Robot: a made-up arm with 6 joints. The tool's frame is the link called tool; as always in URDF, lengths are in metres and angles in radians. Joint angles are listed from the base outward.
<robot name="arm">
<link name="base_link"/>
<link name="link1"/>
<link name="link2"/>
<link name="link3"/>
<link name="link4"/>
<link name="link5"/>
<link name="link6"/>
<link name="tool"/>
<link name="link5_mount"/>
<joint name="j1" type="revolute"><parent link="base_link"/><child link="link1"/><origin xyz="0 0 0.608" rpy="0 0 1.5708"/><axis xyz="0 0 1"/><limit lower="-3.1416" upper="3.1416"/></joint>
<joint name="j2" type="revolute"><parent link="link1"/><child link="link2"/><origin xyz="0 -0.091 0" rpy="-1.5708 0 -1.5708"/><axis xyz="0 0 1"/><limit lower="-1.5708" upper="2.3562"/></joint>
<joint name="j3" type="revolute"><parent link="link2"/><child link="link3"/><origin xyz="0 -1.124 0" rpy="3.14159 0 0"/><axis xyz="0 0 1"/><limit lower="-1.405" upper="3.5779"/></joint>
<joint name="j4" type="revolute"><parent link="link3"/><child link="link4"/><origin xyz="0 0.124 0" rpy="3.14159 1.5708 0"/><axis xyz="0 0 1"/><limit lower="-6.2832" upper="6.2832"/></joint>
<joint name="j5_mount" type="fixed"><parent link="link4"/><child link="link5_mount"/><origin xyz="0 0 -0.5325"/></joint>
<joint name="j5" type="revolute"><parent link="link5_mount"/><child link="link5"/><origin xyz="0 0 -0.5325" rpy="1.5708 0 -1.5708"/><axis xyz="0 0 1"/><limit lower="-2.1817" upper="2.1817"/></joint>
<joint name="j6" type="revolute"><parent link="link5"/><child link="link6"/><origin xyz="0 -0.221 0" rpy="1.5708 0 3.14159"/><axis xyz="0 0 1"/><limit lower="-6.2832" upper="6.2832"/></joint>
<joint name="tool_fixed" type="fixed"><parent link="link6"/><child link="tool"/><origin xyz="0 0 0" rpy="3.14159 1.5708 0"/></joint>
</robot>
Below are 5 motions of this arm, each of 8 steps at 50 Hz.
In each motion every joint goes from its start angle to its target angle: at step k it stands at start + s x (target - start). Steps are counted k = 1, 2, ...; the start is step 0. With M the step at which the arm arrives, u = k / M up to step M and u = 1 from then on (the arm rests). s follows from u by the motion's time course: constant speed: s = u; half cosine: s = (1 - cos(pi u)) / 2; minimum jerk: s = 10 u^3 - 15 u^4 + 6 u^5.
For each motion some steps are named. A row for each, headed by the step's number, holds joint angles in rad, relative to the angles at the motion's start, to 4 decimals.
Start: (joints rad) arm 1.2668 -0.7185 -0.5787 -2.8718 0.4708 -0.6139
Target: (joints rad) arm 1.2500 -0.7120 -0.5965 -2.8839 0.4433 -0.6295
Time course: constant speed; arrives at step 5
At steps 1, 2, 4, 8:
1: -0.0034 0.0013 -0.0036 -0.0024 -0.0055 -0.0031
2: -0.0067 0.0026 -0.0071 -0.0048 -0.0110 -0.0062
4: -0.0134 0.0052 -0.0142 -0.0097 -0.0220 -0.0125
8: -0.0168 0.0065 -0.0178 -0.0121 -0.0275 -0.0156

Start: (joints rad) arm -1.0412 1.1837 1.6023 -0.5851 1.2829 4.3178
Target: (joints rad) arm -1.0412 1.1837 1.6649 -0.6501 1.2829 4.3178
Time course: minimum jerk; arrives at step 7
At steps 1, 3, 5, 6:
1: 0.0000 0.0000 0.0015 -0.0015 0.0000 0.0000
3: 0.0000 0.0000 0.0230 -0.0239 0.0000 0.0000
5: 0.0000 0.0000 0.0535 -0.0556 0.0000 0.0000
6: 0.0000 0.0000 0.0611 -0.0635 0.0000 0.0000

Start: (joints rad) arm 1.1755 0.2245 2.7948 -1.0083 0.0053 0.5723
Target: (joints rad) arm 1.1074 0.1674 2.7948 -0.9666 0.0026 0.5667
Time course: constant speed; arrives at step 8
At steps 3, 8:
3: -0.0255 -0.0214 0.0000 0.0156 -0.0010 -0.0021
8: -0.0681 -0.0571 0.0000 0.0417 -0.0027 -0.0056

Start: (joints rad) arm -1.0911 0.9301 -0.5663 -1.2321 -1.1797 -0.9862
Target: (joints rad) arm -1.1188 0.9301 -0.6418 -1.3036 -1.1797 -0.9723
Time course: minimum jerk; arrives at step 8
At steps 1, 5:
1: -0.0004 0.0000 -0.0012 -0.0011 0.0000 0.0002
5: -0.0201 0.0000 -0.0547 -0.0518 0.0000 0.0101

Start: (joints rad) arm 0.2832 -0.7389 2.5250 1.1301 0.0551 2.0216
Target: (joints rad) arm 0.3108 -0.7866 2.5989 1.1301 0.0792 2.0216
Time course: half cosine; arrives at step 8
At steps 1, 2, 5, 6, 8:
1: 0.0011 -0.0018 0.0028 0.0000 0.0009 0.0000
2: 0.0040 -0.0070 0.0108 0.0000 0.0035 0.0000
5: 0.0191 -0.0330 0.0511 0.0000 0.0167 0.0000
6: 0.0236 -0.0407 0.0631 0.0000 0.0206 0.0000
8: 0.0276 -0.0477 0.0739 0.0000 0.0241 0.0000

